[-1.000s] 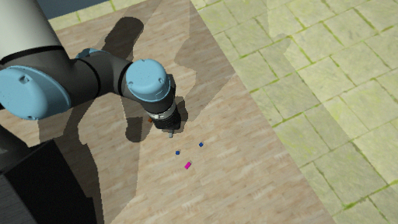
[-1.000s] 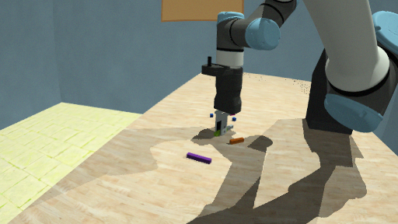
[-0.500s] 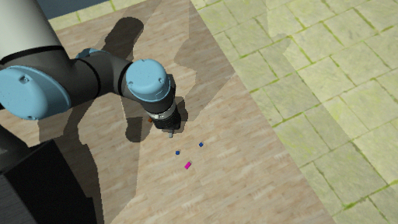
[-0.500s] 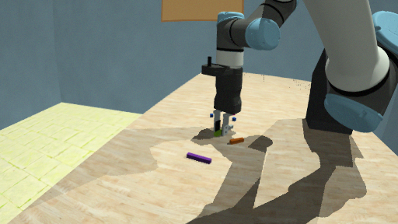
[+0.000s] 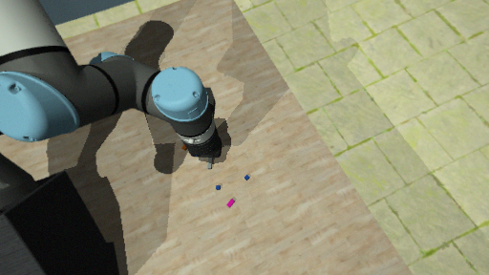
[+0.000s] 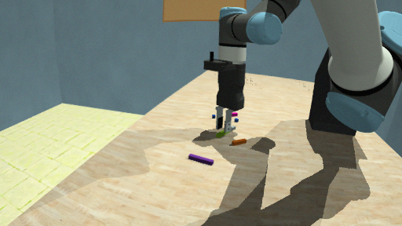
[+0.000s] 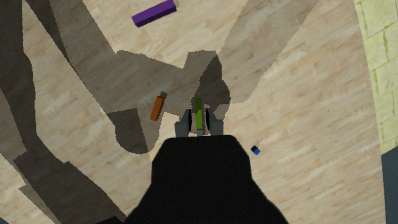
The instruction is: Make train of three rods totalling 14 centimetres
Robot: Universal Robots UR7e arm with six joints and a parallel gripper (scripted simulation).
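Now: the lime rod 3 cm below my hand. The rest, counted from my hand: orange rod 5 cm behind, 4 cm to the left, 3 cm below; then grey rod 2 cm behind, 4 cm to the right, 3 cm below; then purple rod 3 cm ahead, 15 cm to the left, 3 cm below.
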